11 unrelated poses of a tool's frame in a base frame.
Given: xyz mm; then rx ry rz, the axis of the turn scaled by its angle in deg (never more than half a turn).
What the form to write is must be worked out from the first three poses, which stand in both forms.
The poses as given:
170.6 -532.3 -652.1 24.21 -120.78 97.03
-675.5 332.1 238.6 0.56 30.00 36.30
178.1 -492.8 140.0 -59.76 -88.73 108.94
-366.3 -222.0 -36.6 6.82 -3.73 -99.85
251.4 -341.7 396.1 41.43 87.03 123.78
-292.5 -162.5 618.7 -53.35 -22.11 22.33
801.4 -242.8 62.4 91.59 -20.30 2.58
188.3 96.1 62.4 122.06 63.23 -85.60
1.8 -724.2 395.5 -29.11 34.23 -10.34
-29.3 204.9 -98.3 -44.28 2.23 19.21
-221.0 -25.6 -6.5 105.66 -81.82 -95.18
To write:
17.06 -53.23 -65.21 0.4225 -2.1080 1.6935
-67.55 33.21 23.86 0.0098 0.5236 0.6336
17.81 -49.28 14.00 -1.0430 -1.5486 1.9014
-36.63 -22.20 -3.66 0.1190 -0.0651 -1.7427
25.14 -34.17 39.61 0.7231 1.5190 2.1604
-29.25 -16.25 61.87 -0.9311 -0.3859 0.3897
80.14 -24.28 6.24 1.5985 -0.3543 0.0450
18.83 9.61 6.24 2.1303 1.1036 -1.4940
0.18 -72.42 39.55 -0.5081 0.5974 -0.1805
-2.93 20.49 -9.83 -0.7728 0.0389 0.3353
-22.10 -2.56 -0.65 1.8441 -1.4280 -1.6612

